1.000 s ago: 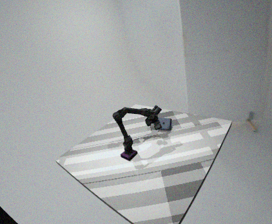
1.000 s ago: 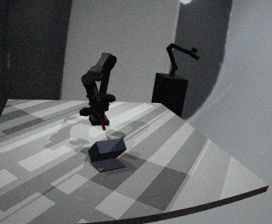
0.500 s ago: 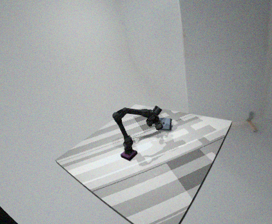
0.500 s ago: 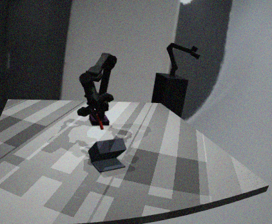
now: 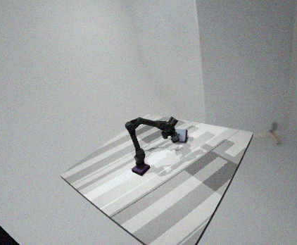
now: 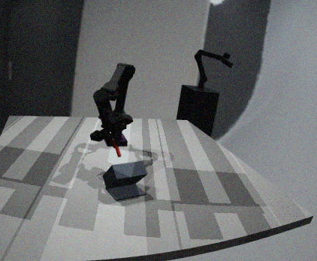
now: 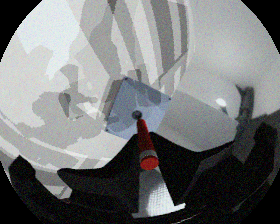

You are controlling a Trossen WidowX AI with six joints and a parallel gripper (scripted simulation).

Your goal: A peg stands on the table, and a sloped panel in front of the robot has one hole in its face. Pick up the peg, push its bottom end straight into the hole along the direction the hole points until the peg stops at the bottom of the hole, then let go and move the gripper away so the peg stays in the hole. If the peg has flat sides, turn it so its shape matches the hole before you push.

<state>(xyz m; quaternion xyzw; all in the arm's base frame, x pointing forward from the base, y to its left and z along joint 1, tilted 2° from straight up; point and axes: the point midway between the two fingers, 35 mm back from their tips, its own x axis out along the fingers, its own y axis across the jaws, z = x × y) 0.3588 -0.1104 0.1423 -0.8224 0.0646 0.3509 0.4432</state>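
Right now the sloped grey panel is 8 cm below my gripper tip, 8 cm ahead of it and 2 cm to the left of it. The rest, counted from my gripper tip: red peg: 1 cm behind, 1 cm above.
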